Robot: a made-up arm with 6 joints.
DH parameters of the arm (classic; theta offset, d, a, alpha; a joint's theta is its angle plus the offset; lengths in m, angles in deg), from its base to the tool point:
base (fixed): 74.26 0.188 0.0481 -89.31
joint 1: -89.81 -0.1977 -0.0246 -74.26
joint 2: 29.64 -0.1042 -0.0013 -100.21
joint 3: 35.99 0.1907 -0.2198 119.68
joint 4: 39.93 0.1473 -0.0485 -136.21
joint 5: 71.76 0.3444 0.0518 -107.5
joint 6: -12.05 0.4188 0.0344 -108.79
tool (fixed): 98.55 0.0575 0 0
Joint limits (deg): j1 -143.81..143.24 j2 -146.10..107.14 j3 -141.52..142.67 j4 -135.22..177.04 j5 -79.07..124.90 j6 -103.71..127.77
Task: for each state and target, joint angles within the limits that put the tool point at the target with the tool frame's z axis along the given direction. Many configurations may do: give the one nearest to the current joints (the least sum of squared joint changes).
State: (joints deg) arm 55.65 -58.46 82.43 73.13 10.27 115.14
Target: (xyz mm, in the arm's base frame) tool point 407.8 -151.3 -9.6 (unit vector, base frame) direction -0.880 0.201 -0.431
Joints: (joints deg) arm 37.12 -47.91 76.73 81.57 -40.99 113.40
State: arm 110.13 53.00 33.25 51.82 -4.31 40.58
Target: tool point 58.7 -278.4 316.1 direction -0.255 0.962 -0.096
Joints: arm 74.35 17.99 41.76 83.92 -28.90 87.33
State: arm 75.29 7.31 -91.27 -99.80 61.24 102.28
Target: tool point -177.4 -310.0 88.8 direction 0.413 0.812 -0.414
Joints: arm 59.33 57.55 -128.18 -129.26 69.78 125.36
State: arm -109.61 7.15 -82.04 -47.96 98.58 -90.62
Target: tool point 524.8 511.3 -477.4 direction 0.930 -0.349 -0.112
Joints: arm -103.41 40.02 -131.87 -46.95 55.11 -103.71
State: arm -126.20 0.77 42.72 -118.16 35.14 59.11
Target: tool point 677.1 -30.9 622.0 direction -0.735 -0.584 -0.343
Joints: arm -115.76 -4.36 25.56 -97.23 19.39 46.93
